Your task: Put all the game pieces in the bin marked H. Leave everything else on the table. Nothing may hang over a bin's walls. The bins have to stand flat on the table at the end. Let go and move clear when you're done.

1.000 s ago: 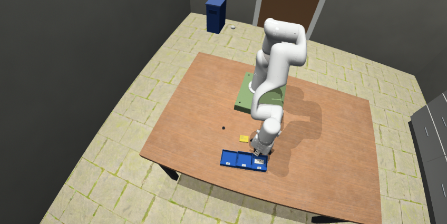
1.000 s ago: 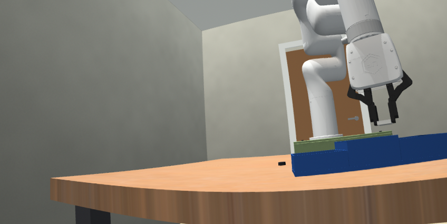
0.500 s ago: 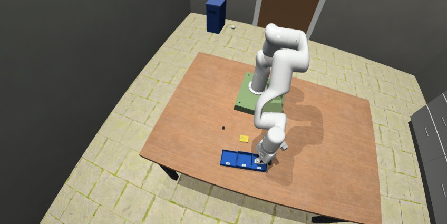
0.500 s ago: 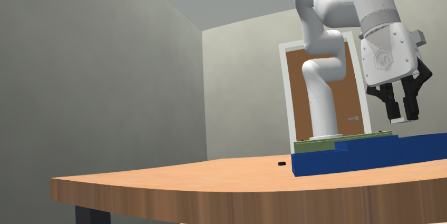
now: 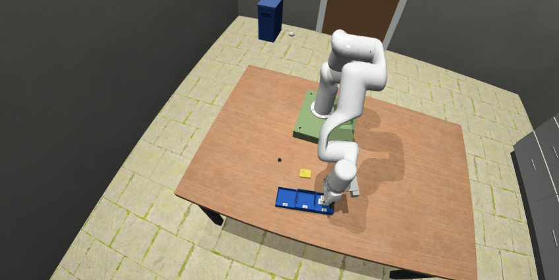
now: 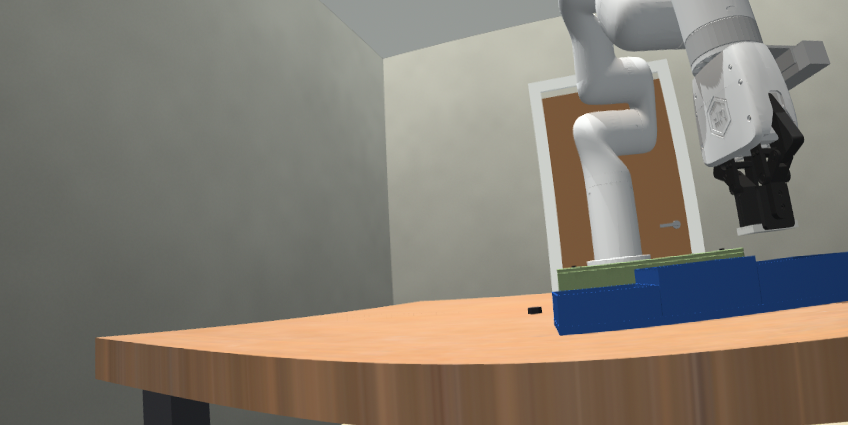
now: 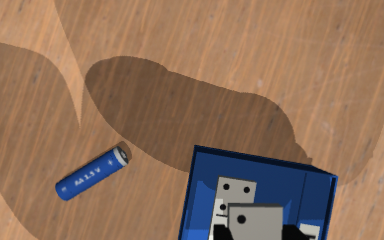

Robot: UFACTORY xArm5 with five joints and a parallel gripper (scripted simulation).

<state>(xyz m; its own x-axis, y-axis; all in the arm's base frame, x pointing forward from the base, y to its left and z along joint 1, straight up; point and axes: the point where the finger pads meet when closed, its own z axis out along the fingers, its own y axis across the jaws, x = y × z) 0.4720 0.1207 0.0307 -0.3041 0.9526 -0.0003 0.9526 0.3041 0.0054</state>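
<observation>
Now: hand 20 mm short of the three joined blue bins, 80 mm to the left of it and 70 mm above it. The rest, counted from my hand: pale piece (20 mm below); yellow piece (110 mm behind, 120 mm to the right, 80 mm below); blue piece (100 mm behind, 80 mm below).
</observation>
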